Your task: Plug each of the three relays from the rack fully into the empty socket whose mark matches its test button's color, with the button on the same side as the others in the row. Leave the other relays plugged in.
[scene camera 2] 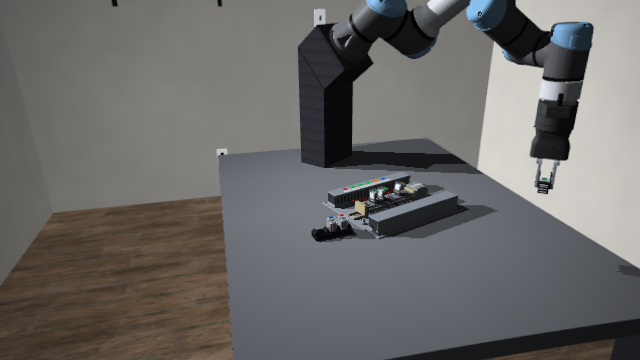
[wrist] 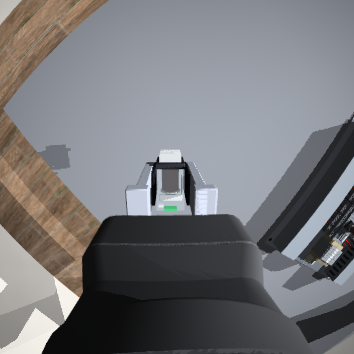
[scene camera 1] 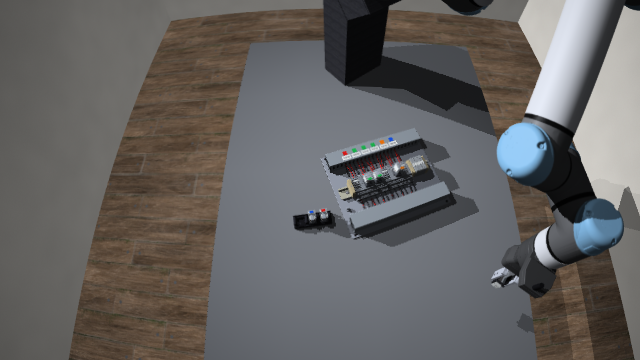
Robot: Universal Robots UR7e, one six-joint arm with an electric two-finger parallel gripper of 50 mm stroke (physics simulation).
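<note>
My gripper is shut on a clear relay with a green button, high above the table at the right, away from the socket row. The relay is upright with its dark base downward. The black rack holds a blue-button relay and a red-button relay; its left slot is empty. Two green-button relays and an orange-button relay stand in the socket row. The exact empty sockets are too small to tell.
The upper grey duct carries red, several green, orange and blue marks. The front duct runs parallel. Beige end pieces flank the row. The black arm pedestal stands at the back.
</note>
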